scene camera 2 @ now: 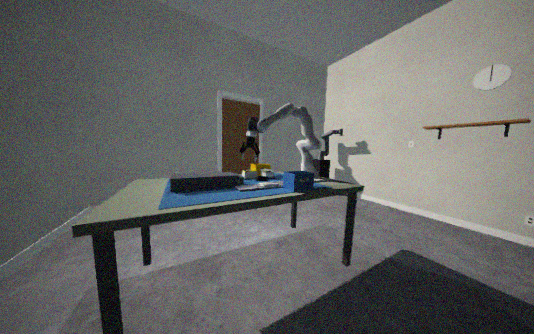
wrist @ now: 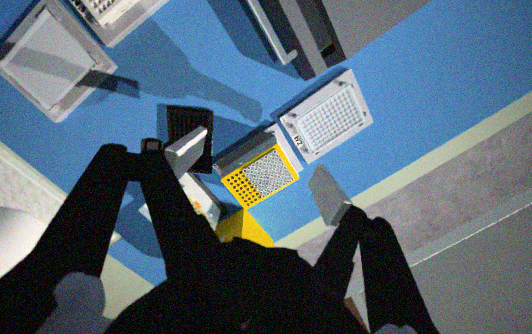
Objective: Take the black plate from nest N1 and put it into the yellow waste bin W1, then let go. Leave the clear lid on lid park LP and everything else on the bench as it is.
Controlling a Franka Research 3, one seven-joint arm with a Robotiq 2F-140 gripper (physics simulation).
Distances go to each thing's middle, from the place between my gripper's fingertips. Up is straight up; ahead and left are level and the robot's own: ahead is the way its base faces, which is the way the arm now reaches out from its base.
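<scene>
Black plate (wrist: 181,121): my gripper 12 cm past it, 6 cm to the right of it, 16 cm above it. Counted from my hand: nest N2 (wrist: 348,76), 14 cm ahead, 5 cm to the right, 17 cm below; clear plate (wrist: 338,113), 14 cm ahead, 5 cm to the right, 16 cm below.
</scene>
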